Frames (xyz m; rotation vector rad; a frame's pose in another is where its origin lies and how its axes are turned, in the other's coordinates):
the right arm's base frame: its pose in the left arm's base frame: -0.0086 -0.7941 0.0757 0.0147 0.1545 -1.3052
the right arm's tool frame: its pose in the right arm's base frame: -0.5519 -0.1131 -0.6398 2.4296 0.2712 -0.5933
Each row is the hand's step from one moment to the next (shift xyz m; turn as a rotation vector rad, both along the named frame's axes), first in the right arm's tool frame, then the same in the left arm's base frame.
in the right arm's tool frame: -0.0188 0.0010 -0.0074 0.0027 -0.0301 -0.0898
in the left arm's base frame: 0.0008 0.0123 0.0160 0.0868 -0.0067 0.0374
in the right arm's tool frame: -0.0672 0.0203 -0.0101 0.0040 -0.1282 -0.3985
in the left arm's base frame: -0.0199 0.0385 0.0561 0.3801 -0.0266 0.1734
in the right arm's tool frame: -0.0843 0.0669 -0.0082 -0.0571 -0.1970 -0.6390
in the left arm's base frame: -0.0540 0.0257 0.0898 0.5901 0.0022 0.3196
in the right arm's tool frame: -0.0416 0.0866 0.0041 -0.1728 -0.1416 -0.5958
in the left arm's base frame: -0.0661 -0.0160 0.0680 0.4976 0.0715 0.3900
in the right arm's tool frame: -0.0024 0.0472 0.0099 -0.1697 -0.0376 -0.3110
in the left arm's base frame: -0.0373 -0.0227 0.0206 0.2196 0.0788 0.2692
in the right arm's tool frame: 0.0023 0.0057 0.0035 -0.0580 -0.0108 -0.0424
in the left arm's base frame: -0.0057 -0.0042 -0.0004 0.0258 0.0413 0.0539
